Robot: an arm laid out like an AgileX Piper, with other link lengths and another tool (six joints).
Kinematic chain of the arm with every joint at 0, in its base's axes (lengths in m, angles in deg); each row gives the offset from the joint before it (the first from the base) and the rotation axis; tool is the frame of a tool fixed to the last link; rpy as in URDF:
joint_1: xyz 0 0 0.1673 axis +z
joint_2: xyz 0 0 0 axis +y
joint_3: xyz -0.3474 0 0.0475 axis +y
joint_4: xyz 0.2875 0 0.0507 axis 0.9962 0 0.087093
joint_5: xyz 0 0 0 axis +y
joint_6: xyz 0.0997 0 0.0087 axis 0.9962 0 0.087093
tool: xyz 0.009 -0.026 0.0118 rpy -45.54 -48.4 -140
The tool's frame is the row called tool.
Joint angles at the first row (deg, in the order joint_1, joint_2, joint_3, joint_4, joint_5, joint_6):
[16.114 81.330 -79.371 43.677 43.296 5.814]
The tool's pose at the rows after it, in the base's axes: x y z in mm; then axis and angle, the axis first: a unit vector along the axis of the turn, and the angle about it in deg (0 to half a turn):
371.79 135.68 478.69 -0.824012 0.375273 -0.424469 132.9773
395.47 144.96 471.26 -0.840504 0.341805 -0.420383 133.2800
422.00 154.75 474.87 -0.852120 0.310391 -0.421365 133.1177
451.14 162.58 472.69 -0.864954 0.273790 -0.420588 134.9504
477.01 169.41 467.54 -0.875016 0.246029 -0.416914 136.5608
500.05 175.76 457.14 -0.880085 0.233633 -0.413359 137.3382
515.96 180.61 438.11 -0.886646 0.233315 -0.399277 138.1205
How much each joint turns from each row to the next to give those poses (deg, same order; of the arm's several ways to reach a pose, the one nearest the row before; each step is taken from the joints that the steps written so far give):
[-0.368 3.494 -0.684 1.692 -0.074 -5.814]
[0.000 4.453 -3.765 0.477 2.089 -3.695]
[0.000 5.006 -6.791 -0.746 3.029 -1.591]
[-0.001 5.711 -7.653 -3.195 3.784 -0.381]
[0.000 5.314 -7.095 -2.536 3.463 -0.069]
[0.000 4.677 -5.351 -1.032 1.670 -0.117]
[0.000 3.400 -2.145 -0.115 0.674 0.001]

